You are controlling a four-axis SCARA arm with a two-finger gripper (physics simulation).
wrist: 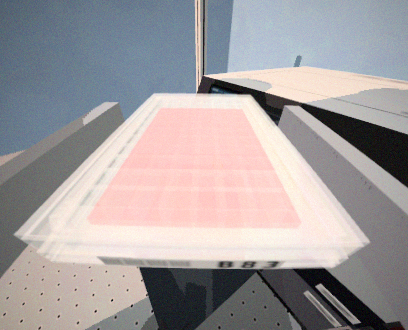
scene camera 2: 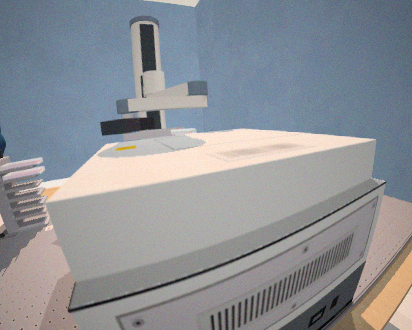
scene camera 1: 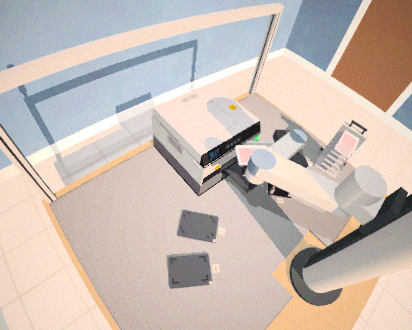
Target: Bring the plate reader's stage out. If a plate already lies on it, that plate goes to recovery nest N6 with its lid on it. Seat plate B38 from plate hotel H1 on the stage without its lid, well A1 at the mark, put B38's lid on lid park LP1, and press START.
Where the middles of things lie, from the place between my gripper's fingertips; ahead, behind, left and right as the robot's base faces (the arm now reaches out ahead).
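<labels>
Dark stage [wrist: 172,291]: 16 cm below my hand, 1 cm ahead of it, 2 cm to the right of it.
</labels>
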